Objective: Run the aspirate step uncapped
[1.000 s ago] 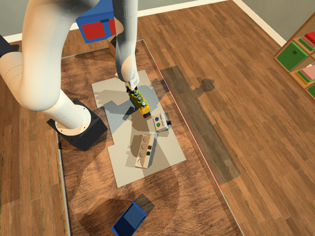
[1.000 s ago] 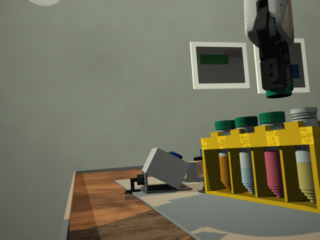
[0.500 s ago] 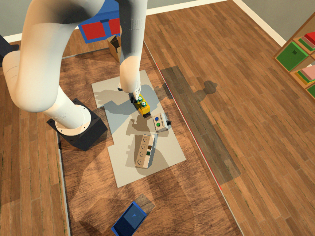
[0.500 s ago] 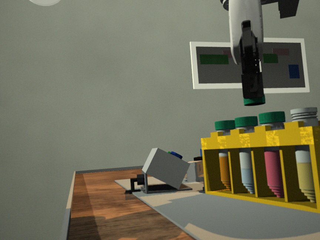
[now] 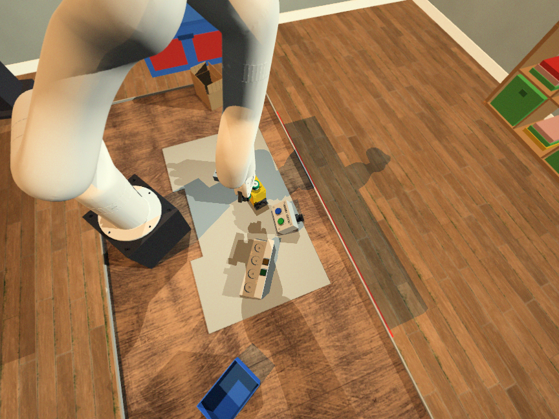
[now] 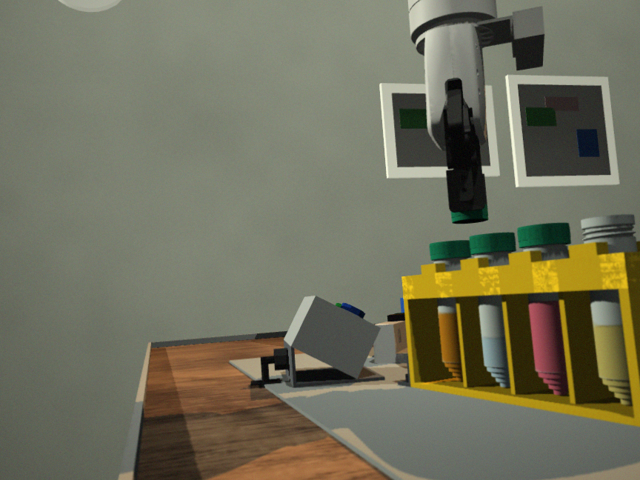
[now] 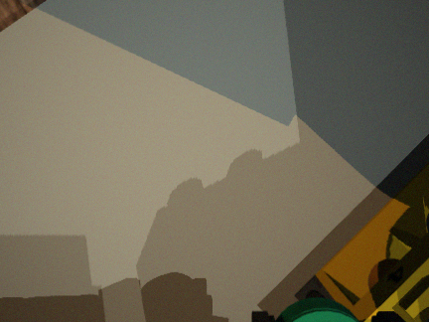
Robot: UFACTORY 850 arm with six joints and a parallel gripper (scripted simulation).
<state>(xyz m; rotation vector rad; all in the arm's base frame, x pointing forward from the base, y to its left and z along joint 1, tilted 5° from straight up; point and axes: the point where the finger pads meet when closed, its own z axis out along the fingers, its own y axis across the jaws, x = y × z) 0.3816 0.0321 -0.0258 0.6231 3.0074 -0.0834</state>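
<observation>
Right now the green cap is 60 mm to the left of my hand, 60 mm below it and 40 mm ahead of it. Round my hand: blue cycle key 110 mm below, 110 mm ahead, 50 mm to the right; then grey key housing 130 mm ahead, 120 mm below, 70 mm to the right; then green key 120 mm ahead, 110 mm below, 90 mm to the right.
</observation>
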